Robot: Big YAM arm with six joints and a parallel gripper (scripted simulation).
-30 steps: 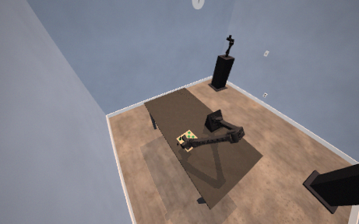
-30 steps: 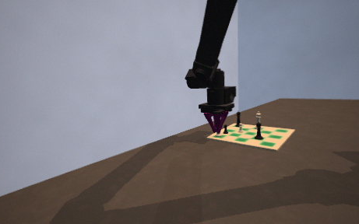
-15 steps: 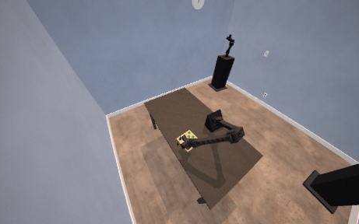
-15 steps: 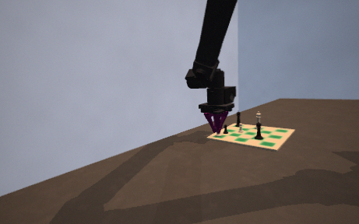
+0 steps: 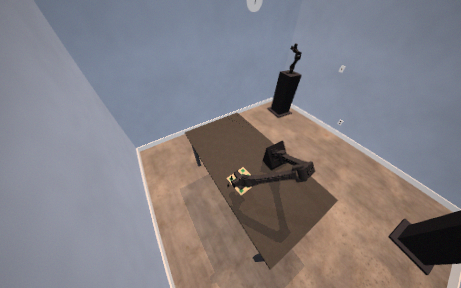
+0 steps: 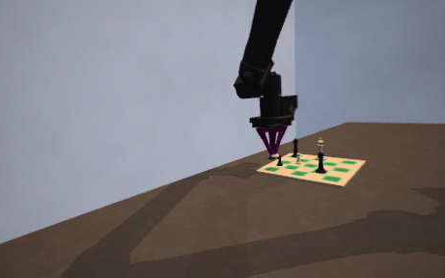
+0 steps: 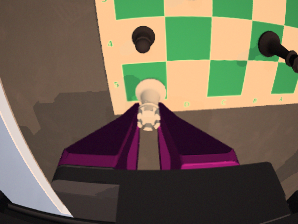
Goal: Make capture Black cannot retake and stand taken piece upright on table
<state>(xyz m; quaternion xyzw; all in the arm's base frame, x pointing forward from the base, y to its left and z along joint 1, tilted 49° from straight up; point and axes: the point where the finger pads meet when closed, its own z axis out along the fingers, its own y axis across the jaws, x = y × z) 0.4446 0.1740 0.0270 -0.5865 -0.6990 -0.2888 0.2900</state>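
Now: the white pawn 2 cm behind my hand, 8 cm to the right of it and 4 cm below it. From my hand the other things lie so: tall white piece: 4 cm behind, 16 cm to the right, 2 cm below; then chessboard: 6 cm behind, 9 cm to the right, 6 cm below; then tall black piece: 3 cm ahead, 14 cm to the right, 2 cm below.
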